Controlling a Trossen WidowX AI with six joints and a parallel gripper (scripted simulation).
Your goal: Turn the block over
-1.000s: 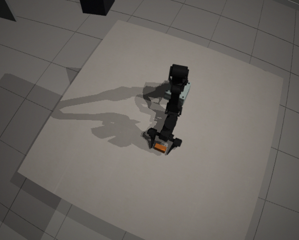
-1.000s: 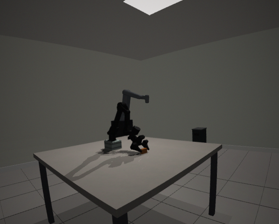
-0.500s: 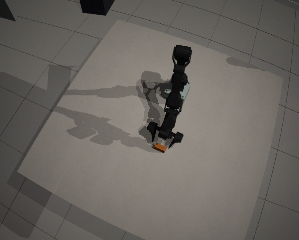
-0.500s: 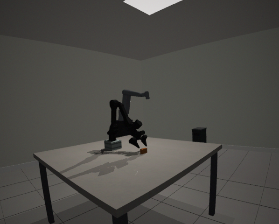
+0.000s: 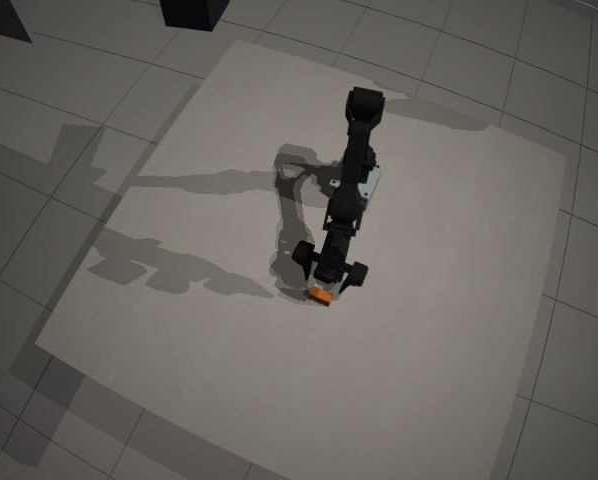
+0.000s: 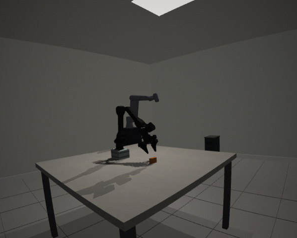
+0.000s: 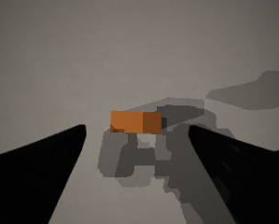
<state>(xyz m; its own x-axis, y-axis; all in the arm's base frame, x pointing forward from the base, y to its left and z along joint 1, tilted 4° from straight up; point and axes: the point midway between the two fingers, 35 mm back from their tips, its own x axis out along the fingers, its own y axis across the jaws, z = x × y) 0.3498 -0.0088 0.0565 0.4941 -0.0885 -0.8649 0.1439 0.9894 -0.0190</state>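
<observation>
My gripper tip is 60 mm above the block.
</observation>
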